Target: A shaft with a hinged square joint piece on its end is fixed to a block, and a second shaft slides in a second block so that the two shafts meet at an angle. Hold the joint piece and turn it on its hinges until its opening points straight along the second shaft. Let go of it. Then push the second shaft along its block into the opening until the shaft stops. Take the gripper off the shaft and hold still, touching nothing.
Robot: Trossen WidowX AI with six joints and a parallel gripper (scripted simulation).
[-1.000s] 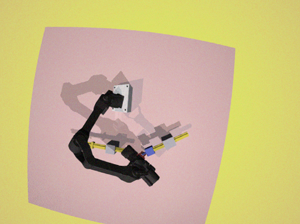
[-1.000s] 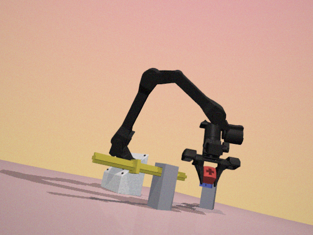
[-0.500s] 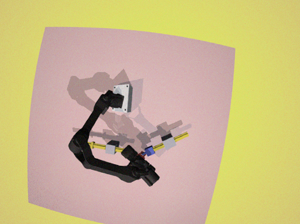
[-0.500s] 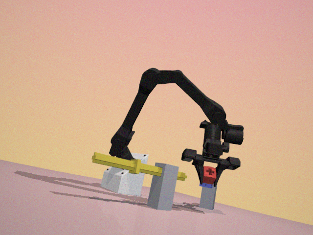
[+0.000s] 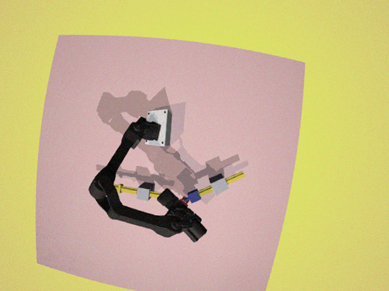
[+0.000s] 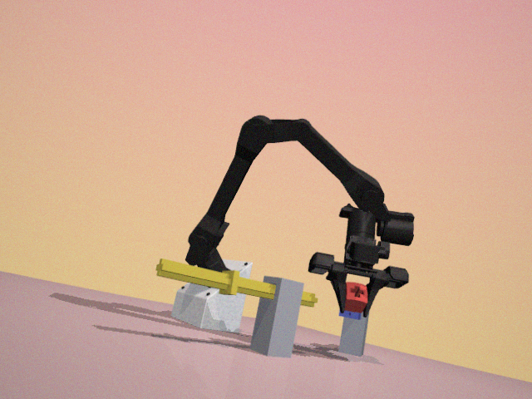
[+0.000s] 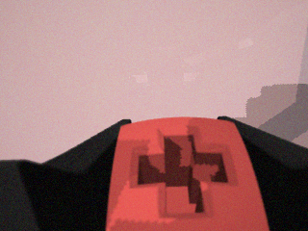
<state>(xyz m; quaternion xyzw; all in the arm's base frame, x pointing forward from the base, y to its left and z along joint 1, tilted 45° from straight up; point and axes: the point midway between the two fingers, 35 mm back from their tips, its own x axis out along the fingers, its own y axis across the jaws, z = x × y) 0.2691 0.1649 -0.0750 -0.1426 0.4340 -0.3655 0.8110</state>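
The red joint piece is 2 cm behind my gripper tip, 1 cm to the left of it and 3 cm above it.
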